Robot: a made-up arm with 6 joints. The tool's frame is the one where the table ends. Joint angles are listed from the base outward.
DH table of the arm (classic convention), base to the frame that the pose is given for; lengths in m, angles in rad. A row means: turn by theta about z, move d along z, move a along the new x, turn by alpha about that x. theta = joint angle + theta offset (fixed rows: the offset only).
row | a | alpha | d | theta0
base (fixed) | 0.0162 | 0 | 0 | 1.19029
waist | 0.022 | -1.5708 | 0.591 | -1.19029
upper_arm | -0.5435 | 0 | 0 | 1.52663
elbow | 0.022 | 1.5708 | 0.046 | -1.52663
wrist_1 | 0.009 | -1.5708 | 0.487 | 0
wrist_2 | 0.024 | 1.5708 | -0.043 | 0
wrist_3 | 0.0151 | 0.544 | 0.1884 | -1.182
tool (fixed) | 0 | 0 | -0.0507 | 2.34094
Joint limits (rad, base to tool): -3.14..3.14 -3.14..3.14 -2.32..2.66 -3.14..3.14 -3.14..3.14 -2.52..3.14
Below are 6 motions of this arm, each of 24 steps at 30 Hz.
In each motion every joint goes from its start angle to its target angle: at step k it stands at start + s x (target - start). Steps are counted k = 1, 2, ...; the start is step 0. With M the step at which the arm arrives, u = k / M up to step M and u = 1 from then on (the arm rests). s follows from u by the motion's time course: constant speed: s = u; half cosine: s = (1 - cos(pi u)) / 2; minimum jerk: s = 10 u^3 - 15 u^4 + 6 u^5.
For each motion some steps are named. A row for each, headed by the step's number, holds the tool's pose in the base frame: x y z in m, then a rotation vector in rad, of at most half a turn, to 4 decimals.
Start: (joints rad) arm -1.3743 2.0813 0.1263 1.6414 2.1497 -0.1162
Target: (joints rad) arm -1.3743 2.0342 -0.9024 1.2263 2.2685 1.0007
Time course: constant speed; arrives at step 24
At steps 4, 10, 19, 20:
4: 0.3044 -0.7446 0.1313 -2.1657 -0.3596 -1.8198
10: 0.3062 -0.7934 0.2222 -2.3393 -0.4898 -1.5057
19: 0.3045 -0.8245 0.3732 -2.6634 -0.4800 -1.0152
20: 0.3039 -0.8246 0.3903 -2.7014 -0.4620 -0.9624

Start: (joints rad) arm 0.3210 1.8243 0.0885 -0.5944 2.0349 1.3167
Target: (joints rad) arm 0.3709 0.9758 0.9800 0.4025 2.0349 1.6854
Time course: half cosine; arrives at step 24
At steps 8, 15, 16, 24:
8: 0.8479 0.2970 0.3311 1.7772 1.1056 -1.2429
15: 0.7808 0.3507 0.5084 2.1271 1.1879 -1.3880
16: 0.7670 0.3562 0.5321 2.1710 1.1972 -1.4134
24: 0.6976 0.3744 0.6311 2.3490 1.2327 -1.5395

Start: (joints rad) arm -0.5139 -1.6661 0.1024 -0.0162 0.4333 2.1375
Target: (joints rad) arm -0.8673 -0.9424 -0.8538 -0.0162 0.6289 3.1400
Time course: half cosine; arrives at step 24
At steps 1, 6, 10, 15, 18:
1: -0.9626 0.5972 0.6227 -1.0660 -0.0609 2.7702
6: -0.9396 0.6474 0.6582 -1.0084 0.1005 2.8436
10: -0.8882 0.7160 0.7148 -0.8873 0.3566 2.9440
15: -0.7873 0.7865 0.7939 0.6251 -0.6897 -2.9374
18: -0.7267 0.8079 0.8314 0.4664 -0.8292 -2.8754

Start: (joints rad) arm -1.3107 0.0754 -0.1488 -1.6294 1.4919 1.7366
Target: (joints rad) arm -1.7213 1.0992 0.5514 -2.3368 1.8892 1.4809
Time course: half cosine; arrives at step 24
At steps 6, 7, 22, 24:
6: -0.0590 -0.1896 1.5868 0.0100 -1.7530 -0.7049
7: -0.0507 -0.2468 1.5720 0.0213 -1.7200 -0.8297
22: -0.1684 -0.8763 0.9283 0.0410 -0.5733 -2.4302
24: -0.1738 -0.8807 0.9087 0.0407 -0.5369 -2.4514

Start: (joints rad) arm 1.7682 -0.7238 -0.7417 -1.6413 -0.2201 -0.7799
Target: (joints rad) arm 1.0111 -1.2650 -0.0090 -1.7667 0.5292 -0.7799
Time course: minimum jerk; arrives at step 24
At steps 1, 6, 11, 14, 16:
1: 0.1694 -0.9668 1.0031 1.0971 -0.5929 -0.0792
6: 0.1054 -0.9947 0.9927 1.0779 -0.5771 -0.0871
11: -0.1129 -1.0388 0.9508 1.0319 -0.5153 -0.1278
14: -0.2803 -1.0267 0.9115 1.0146 -0.4618 -0.1714
16: -0.3785 -1.0015 0.8850 1.0119 -0.4283 -0.2019

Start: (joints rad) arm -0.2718 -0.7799 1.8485 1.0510 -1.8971 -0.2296
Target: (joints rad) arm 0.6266 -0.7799 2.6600 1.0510 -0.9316 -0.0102
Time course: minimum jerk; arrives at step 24
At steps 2, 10, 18, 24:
2: 0.0286 -0.1017 1.1977 0.2981 -1.6957 0.3217
10: 0.1608 -0.0762 1.0793 0.7613 -1.1763 0.7249
18: 0.2151 0.0758 0.8049 1.3449 -0.1296 1.2556
24: 0.1954 0.0993 0.7479 1.4236 0.0985 1.3194

